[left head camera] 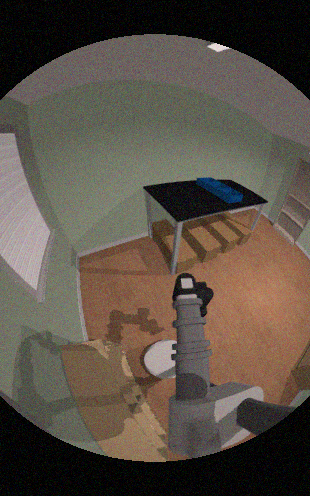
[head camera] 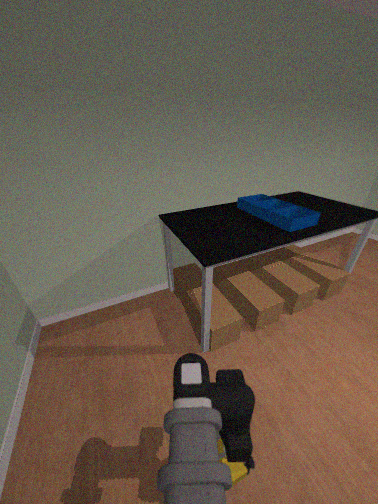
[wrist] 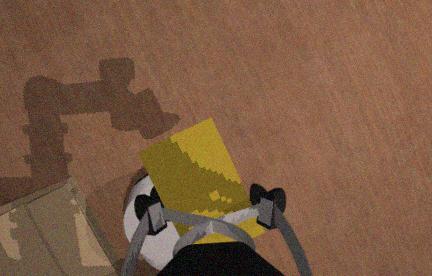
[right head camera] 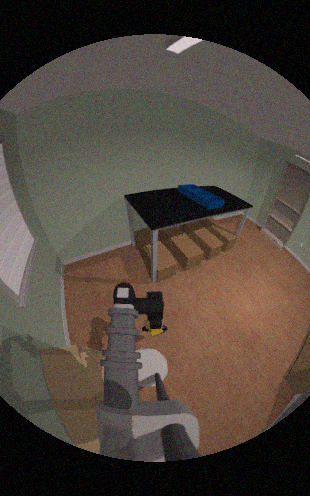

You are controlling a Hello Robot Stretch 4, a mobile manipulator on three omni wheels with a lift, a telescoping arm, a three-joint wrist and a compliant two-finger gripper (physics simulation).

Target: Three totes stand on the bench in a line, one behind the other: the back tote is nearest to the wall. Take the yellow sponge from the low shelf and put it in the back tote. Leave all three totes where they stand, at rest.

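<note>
The yellow sponge is held tilted between the two fingertips of my gripper, high above the floor. In the head view the arm hides most of the gripper. The sponge does not show in the left head view. Three blue totes stand in a line on the black bench. The back tote is at the wall end. The borders between the totes are hard to see. The gripper is well short of the bench.
Several brown boxes stand on the floor under the bench, between its grey legs. The wooden low shelf is at the lower left. A tall bookcase stands at the far right. A window is at the left.
</note>
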